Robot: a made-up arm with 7 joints. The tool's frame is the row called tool. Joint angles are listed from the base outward.
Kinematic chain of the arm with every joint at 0, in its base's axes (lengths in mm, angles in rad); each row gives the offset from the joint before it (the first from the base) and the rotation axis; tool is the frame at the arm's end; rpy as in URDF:
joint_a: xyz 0 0 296 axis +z
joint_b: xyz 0 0 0 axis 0 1 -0.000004
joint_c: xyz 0 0 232 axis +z
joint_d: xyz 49 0 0 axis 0 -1 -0.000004
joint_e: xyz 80 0 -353 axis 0 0.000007 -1
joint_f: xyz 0 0 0 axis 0 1 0.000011
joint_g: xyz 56 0 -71 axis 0 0.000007 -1
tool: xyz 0 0 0 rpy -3.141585 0 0
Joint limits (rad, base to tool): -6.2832..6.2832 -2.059..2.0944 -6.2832..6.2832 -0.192..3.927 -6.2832..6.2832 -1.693..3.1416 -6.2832..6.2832
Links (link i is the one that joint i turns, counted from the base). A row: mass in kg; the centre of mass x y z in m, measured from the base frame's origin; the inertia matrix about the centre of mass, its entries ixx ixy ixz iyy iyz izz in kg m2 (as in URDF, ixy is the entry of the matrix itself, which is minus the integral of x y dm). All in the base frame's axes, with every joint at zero. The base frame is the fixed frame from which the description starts. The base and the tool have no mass.
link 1: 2.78; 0.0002 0.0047 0.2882; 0.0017 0 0 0.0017 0 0.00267
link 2: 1.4; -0.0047 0.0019 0.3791; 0.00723 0 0 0.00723 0 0.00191
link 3: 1.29; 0.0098 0.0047 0.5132; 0.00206 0 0 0.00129 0 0.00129
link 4: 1.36; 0.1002 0.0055 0.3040; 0.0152 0 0.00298 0.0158 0 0.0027
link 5: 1.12; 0.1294 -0.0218 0.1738; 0.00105 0 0 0.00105 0 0.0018
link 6: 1.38; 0.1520 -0.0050 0.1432; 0.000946 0 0.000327 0.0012 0 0.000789
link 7: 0.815; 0.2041 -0.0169 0.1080; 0.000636 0 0 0.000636 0 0.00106
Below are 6 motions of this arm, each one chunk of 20 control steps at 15 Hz.
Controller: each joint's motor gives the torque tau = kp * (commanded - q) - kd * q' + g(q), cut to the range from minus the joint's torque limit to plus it. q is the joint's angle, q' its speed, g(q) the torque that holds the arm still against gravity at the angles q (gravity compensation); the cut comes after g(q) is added. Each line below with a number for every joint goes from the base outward.
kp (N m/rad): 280 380 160 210 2.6 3.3 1.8
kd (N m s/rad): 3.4 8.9 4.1 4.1 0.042 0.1 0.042
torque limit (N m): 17 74 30 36 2.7 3 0.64
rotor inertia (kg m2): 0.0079 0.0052 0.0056 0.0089 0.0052 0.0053 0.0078
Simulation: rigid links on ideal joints. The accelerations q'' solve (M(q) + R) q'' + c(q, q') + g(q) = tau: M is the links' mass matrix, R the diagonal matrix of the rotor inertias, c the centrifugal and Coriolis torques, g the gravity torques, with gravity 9.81 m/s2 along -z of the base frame. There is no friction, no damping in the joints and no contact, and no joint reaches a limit. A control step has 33 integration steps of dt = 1/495 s. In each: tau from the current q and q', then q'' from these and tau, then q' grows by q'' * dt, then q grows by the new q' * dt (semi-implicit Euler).
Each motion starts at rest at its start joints. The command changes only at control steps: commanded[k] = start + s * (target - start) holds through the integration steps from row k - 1 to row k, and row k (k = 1, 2, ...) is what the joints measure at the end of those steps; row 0 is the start. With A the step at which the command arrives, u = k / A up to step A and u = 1 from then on. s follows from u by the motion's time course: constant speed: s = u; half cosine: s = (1 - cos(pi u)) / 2; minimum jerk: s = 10 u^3 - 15 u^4 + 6 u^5; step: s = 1 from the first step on.
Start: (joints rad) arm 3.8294 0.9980 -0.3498 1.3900 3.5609 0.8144 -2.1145
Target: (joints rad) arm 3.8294 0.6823 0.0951 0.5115 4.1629 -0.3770 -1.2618
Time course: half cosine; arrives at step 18
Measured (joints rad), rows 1 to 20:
1: 3.8291 0.9943 -0.3479 1.3837 3.5637 0.8186 -2.1130
2: 3.8284 0.9846 -0.3413 1.3647 3.5751 0.8225 -2.1061
3: 3.8275 0.9712 -0.3282 1.3325 3.5989 0.8080 -2.0871
4: 3.8271 0.9552 -0.3076 1.2868 3.6332 0.7602 -2.0491
5: 3.8274 0.9373 -0.2795 1.2290 3.6739 0.6760 -1.9886
6: 3.8286 0.9172 -0.2449 1.1615 3.7185 0.5642 -1.9095
7: 3.8307 0.8944 -0.2054 1.0876 3.7675 0.4392 -1.8213
8: 3.8330 0.8686 -0.1632 1.0111 3.8220 0.3135 -1.7345
9: 3.8348 0.8407 -0.1206 0.9344 3.8812 0.1946 -1.6553
10: 3.8354 0.8122 -0.0802 0.8592 3.9418 0.0849 -1.5837
11: 3.8348 0.7852 -0.0430 0.7861 3.9981 -0.0161 -1.5161
12: 3.8339 0.7605 -0.0092 0.7169 4.0431 -0.1096 -1.4502
13: 3.8335 0.7386 0.0218 0.6541 4.0734 -0.1956 -1.3880
14: 3.8335 0.7196 0.0495 0.6005 4.0923 -0.2733 -1.3344
15: 3.8333 0.7040 0.0719 0.5578 4.1062 -0.3398 -1.2937
16: 3.8326 0.6926 0.0876 0.5273 4.1188 -0.3893 -1.2670
17: 3.8316 0.6857 0.0962 0.5099 4.1296 -0.4163 -1.2529
18: 3.8309 0.6835 0.0985 0.5060 4.1357 -0.4197 -1.2495
19: 3.8299 0.6828 0.0967 0.5099 4.1435 -0.4013 -1.2555
20: 3.8288 0.6817 0.0942 0.5133 4.1623 -0.3731 -1.2661

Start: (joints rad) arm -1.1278 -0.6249 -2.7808 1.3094 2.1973 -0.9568 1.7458
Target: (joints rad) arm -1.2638 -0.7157 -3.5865 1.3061 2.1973 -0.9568 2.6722
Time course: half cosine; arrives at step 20
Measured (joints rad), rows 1 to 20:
1: -1.1272 -0.6252 -2.7832 1.3097 2.2011 -0.9565 1.7478
2: -1.1268 -0.6263 -2.7924 1.3101 2.2165 -0.9549 1.7579
3: -1.1292 -0.6289 -2.8121 1.3101 2.2443 -0.9515 1.7823
4: -1.1353 -0.6333 -2.8442 1.3094 2.2718 -0.9471 1.8224
5: -1.1449 -0.6390 -2.8878 1.3086 2.2795 -0.9426 1.8753
6: -1.1566 -0.6454 -2.9403 1.3082 2.2571 -0.9384 1.9371
7: -1.1692 -0.6517 -2.9990 1.3084 2.2132 -0.9353 2.0053
8: -1.1818 -0.6579 -3.0613 1.3092 2.1702 -0.9349 2.0785
9: -1.1939 -0.6642 -3.1253 1.3099 2.1477 -0.9376 2.1549
10: -1.2053 -0.6708 -3.1895 1.3099 2.1511 -0.9423 2.2314
11: -1.2159 -0.6781 -3.2525 1.3088 2.1715 -0.9463 2.3048
12: -1.2259 -0.6856 -3.3135 1.3073 2.1935 -0.9474 2.3728
13: -1.2356 -0.6926 -3.3717 1.3060 2.2045 -0.9459 2.4356
14: -1.2449 -0.6986 -3.4263 1.3056 2.1999 -0.9445 2.4949
15: -1.2535 -0.7034 -3.4760 1.3058 2.1833 -0.9459 2.5517
16: -1.2610 -0.7072 -3.5194 1.3062 2.1634 -0.9508 2.6044
17: -1.2669 -0.7102 -3.5545 1.3063 2.1492 -0.9574 2.6488
18: -1.2706 -0.7125 -3.5799 1.3061 2.1461 -0.9630 2.6803
19: -1.2720 -0.7143 -3.5944 1.3056 2.1536 -0.9656 2.6959
20: -1.2711 -0.7151 -3.5980 1.3051 2.1662 -0.9648 2.6960

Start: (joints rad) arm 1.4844 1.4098 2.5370 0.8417 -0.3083 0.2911 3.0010
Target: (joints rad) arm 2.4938 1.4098 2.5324 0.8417 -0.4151 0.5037 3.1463
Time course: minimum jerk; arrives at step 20
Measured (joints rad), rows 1 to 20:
1: 1.4858 1.4099 2.5369 0.8420 -0.3085 0.2906 3.0009
2: 1.4945 1.4105 2.5367 0.8438 -0.3100 0.2870 3.0006
3: 1.5150 1.4111 2.5362 0.8460 -0.3130 0.2784 3.0015
4: 1.5498 1.4114 2.5357 0.8475 -0.3165 0.2709 3.0053
5: 1.5999 1.4110 2.5352 0.8478 -0.3201 0.2737 3.0131
6: 1.6643 1.4101 2.5343 0.8470 -0.3247 0.2906 3.0240
7: 1.7412 1.4089 2.5328 0.8456 -0.3311 0.3179 3.0358
8: 1.8276 1.4078 2.5312 0.8440 -0.3393 0.3488 3.0470
9: 1.9201 1.4070 2.5301 0.8427 -0.3488 0.3780 3.0577
10: 2.0153 1.4065 2.5297 0.8417 -0.3594 0.4029 3.0697
11: 2.1095 1.4060 2.5299 0.8409 -0.3703 0.4244 3.0842
12: 2.1989 1.4057 2.5305 0.8399 -0.3803 0.4449 3.1007
13: 2.2802 1.4055 2.5310 0.8388 -0.3887 0.4658 3.1166
14: 2.3503 1.4054 2.5316 0.8377 -0.3954 0.4860 3.1295
15: 2.4071 1.4056 2.5321 0.8369 -0.4011 0.5031 3.1382
16: 2.4493 1.4059 2.5326 0.8365 -0.4061 0.5150 3.1434
17: 2.4767 1.4065 2.5330 0.8368 -0.4100 0.5210 3.1463
18: 2.4910 1.4074 2.5331 0.8376 -0.4127 0.5212 3.1479
19: 2.4951 1.4084 2.5329 0.8391 -0.4140 0.5168 3.1485
20: 2.4939 1.4094 2.5325 0.8410 -0.4148 0.5092 3.1477

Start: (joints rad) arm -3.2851 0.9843 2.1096 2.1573 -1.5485 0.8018 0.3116
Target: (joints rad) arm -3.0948 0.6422 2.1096 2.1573 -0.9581 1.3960 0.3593
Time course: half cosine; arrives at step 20
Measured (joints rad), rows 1 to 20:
1: -3.2846 0.9830 2.1091 2.1582 -1.5456 0.8056 0.3121
2: -3.2825 0.9782 2.1082 2.1603 -1.5344 0.8202 0.3144
3: -3.2779 0.9691 2.1077 2.1620 -1.5133 0.8462 0.3201
4: -3.2697 0.9552 2.1076 2.1621 -1.4860 0.8774 0.3279
5: -3.2582 0.9369 2.1078 2.1604 -1.4550 0.9092 0.3336
6: -3.2444 0.9148 2.1087 2.1578 -1.4193 0.9410 0.3339
7: -3.2297 0.8900 2.1102 2.1555 -1.3780 0.9739 0.3293
8: -3.2150 0.8638 2.1117 2.1542 -1.3332 1.0089 0.3242
9: -3.2004 0.8370 2.1128 2.1541 -1.2882 1.0477 0.3235
10: -3.1859 0.8104 2.1130 2.1546 -1.2442 1.0917 0.3286
11: -3.1714 0.7840 2.1127 2.1549 -1.2002 1.1402 0.3374
12: -3.1568 0.7581 2.1123 2.1547 -1.1545 1.1902 0.3458
13: -3.1426 0.7330 2.1122 2.1540 -1.1075 1.2373 0.3506
14: -3.1294 0.7094 2.1127 2.1531 -1.0612 1.2778 0.3512
15: -3.1176 0.6882 2.1136 2.1523 -1.0192 1.3108 0.3493
16: -3.1078 0.6701 2.1145 2.1520 -0.9845 1.3370 0.3474
17: -3.1002 0.6558 2.1150 2.1521 -0.9586 1.3582 0.3473
18: -3.0950 0.6458 2.1148 2.1525 -0.9421 1.3755 0.3493
19: -3.0923 0.6401 2.1141 2.1531 -0.9340 1.3882 0.3525
20: -3.0919 0.6387 2.1132 2.1538 -0.9336 1.3947 0.3552

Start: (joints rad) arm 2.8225 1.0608 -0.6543 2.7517 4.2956 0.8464 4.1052
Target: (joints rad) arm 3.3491 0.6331 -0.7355 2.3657 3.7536 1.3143 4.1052
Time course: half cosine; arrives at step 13
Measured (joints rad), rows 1 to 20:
1: 2.8277 1.0562 -0.6558 2.7433 4.2935 0.8507 4.1054
2: 2.8457 1.0416 -0.6597 2.7209 4.2828 0.8646 4.1060
3: 2.8802 1.0157 -0.6654 2.6901 4.2549 0.8877 4.1071
4: 2.9321 0.9780 -0.6717 2.6563 4.2047 0.9176 4.1096
5: 2.9983 0.9303 -0.6779 2.6220 4.1328 0.9558 4.1137
6: 3.0718 0.8764 -0.6840 2.5869 4.0446 1.0086 4.1186
7: 3.1438 0.8208 -0.6907 2.5494 3.9488 1.0811 4.1207
8: 3.2066 0.7677 -0.6994 2.5087 3.8577 1.1691 4.1164
9: 3.2571 0.7201 -0.7103 2.4669 3.7876 1.2558 4.1051
10: 3.2963 0.6806 -0.7216 2.4284 3.7527 1.3198 4.0912
11: 3.3261 0.6512 -0.7304 2.3983 3.7516 1.3511 4.0827
12: 3.3459 0.6333 -0.7349 2.3796 3.7624 1.3565 4.0847
13: 3.3533 0.6281 -0.7354 2.3732 3.7603 1.3493 4.0954
14: 3.3522 0.6303 -0.7347 2.3705 3.7420 1.3375 4.1074
15: 3.3493 0.6336 -0.7349 2.3655 3.7290 1.3206 4.1134
16: 3.3473 0.6359 -0.7352 2.3619 3.7397 1.2993 4.1122
17: 3.3471 0.6363 -0.7352 2.3611 3.7661 1.2842 4.1084
18: 3.3481 0.6351 -0.7351 2.3628 3.7829 1.2850 4.1069
19: 3.3492 0.6334 -0.7352 2.3653 3.7749 1.3008 4.1077
20: 3.3497 0.6320 -0.7357 2.3673 3.7505 1.3215 4.1074

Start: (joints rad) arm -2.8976 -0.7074 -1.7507 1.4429 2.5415 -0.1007 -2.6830
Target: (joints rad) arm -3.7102 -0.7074 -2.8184 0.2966 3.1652 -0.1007 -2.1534
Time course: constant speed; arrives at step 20
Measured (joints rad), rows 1 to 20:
1: -2.9311 -0.6943 -1.7627 1.3925 2.6063 0.0021 -2.7036
2: -2.9645 -0.6984 -1.8163 1.3256 2.7182 0.0881 -2.7283
3: -3.0111 -0.7071 -1.8925 1.2567 2.7667 0.0504 -2.6962
4: -3.0686 -0.7125 -1.9748 1.1988 2.7137 -0.0691 -2.5961
5: -3.1262 -0.7128 -2.0517 1.1486 2.6165 -0.1535 -2.4833
6: -3.1742 -0.7101 -2.1149 1.0983 2.5461 -0.1687 -2.4227
7: -3.2101 -0.7076 -2.1622 1.0421 2.5594 -0.1399 -2.4348
8: -3.2385 -0.7075 -2.1990 0.9793 2.6763 -0.0967 -2.4834
9: -3.2676 -0.7091 -2.2349 0.9146 2.8521 -0.0683 -2.5075
10: -3.3043 -0.7101 -2.2790 0.8547 2.9921 -0.0751 -2.4695
11: -3.3498 -0.7092 -2.3361 0.8015 3.0291 -0.0979 -2.3855
12: -3.3989 -0.7071 -2.4027 0.7503 2.9710 -0.1006 -2.3094
13: -3.4448 -0.7057 -2.4684 0.6960 2.8755 -0.0818 -2.2831
14: -3.4845 -0.7056 -2.5246 0.6375 2.8194 -0.0685 -2.3035
15: -3.5206 -0.7065 -2.5717 0.5766 2.8601 -0.0728 -2.3307
16: -3.5577 -0.7079 -2.6181 0.5154 2.9864 -0.0869 -2.3213
17: -3.5980 -0.7087 -2.6696 0.4565 3.1201 -0.1048 -2.2597
18: -3.6396 -0.7081 -2.7243 0.4009 3.1871 -0.1168 -2.1732
19: -3.6804 -0.7071 -2.7785 0.3460 3.1795 -0.1112 -2.1118
20: -3.7204 -0.7071 -2.8323 0.2891 3.1417 -0.0914 -2.1036

